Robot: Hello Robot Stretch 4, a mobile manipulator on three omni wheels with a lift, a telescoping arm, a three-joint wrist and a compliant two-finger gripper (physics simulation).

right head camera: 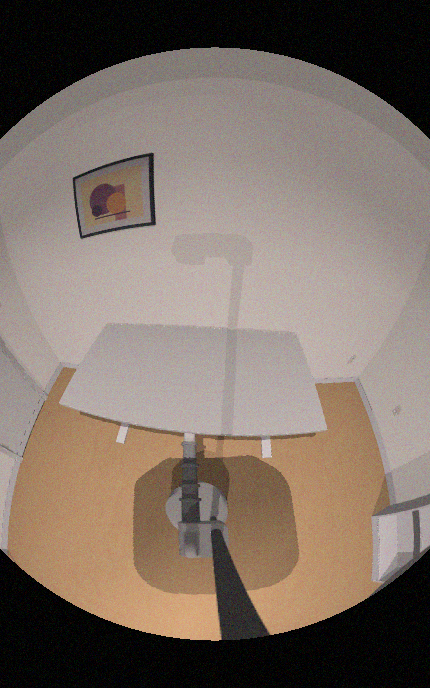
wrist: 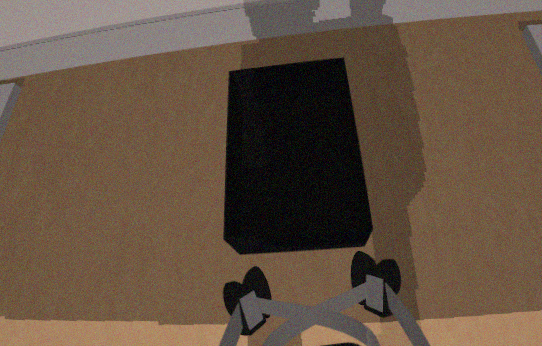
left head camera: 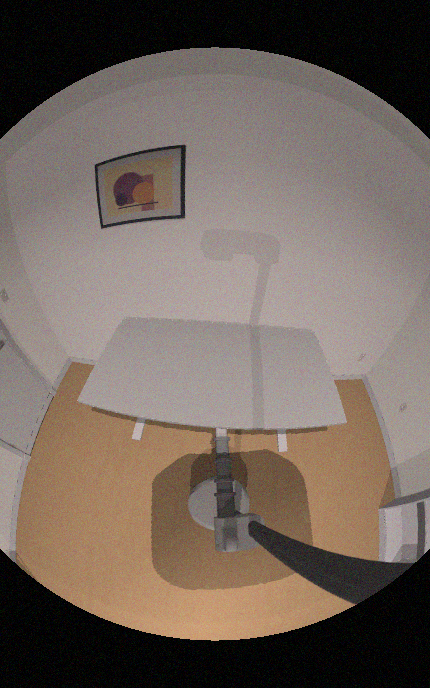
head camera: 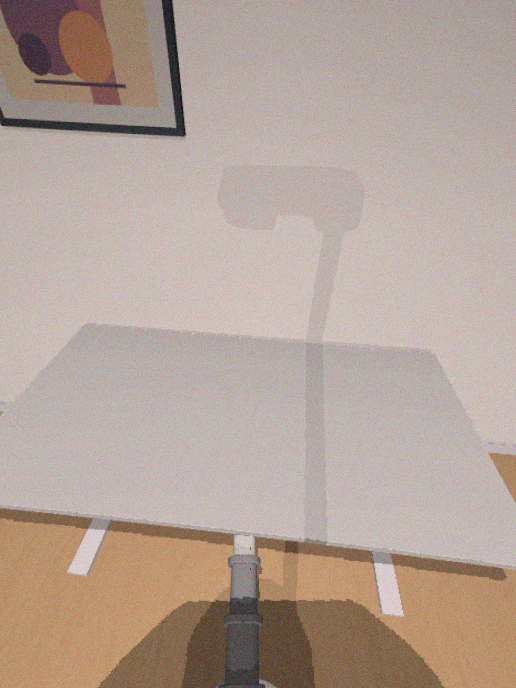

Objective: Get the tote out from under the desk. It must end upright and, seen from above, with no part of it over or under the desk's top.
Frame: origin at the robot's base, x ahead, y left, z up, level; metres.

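Where they show: gripper, fingertip midpoint: (wrist: 309, 279).
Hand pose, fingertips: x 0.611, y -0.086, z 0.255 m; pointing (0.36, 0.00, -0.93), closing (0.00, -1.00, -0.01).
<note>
After its pixels a point has its place.
The tote is a black box (wrist: 297, 157) {x 0.863, y -0.095, z -0.024 m} on the floor under the desk, in the middle of the wrist view, its near edge just beyond the fingertips. It looks uniformly black, so its rim and inside cannot be made out. The desk's pale top (head camera: 222, 433) {x 0.674, y 0.075, z 0.692 m} (left head camera: 202, 375) {x 0.691, y 0.086, z 0.693 m} (right head camera: 182, 380) {x 0.688, y 0.038, z 0.692 m} hides the tote in the head views. My gripper (wrist: 309, 279) {x 0.611, y -0.086, z 0.255 m} is open, its two fingertips apart in front of the tote's near side, nothing seen between them but floor. In the head views the arm reaches to the desk's front edge and the gripper is hidden beneath the top.
The desk's pale feet (head camera: 89, 547) (head camera: 387, 583) stick out in front on both sides of the arm (head camera: 243, 605) {x 0.266, y 0.000, z 0.653 m}. Parts of the feet also show at the wrist view's edges. The wall stands behind the tote. A white cabinet (left head camera: 400, 527) (right head camera: 392, 542) stands at the right.
</note>
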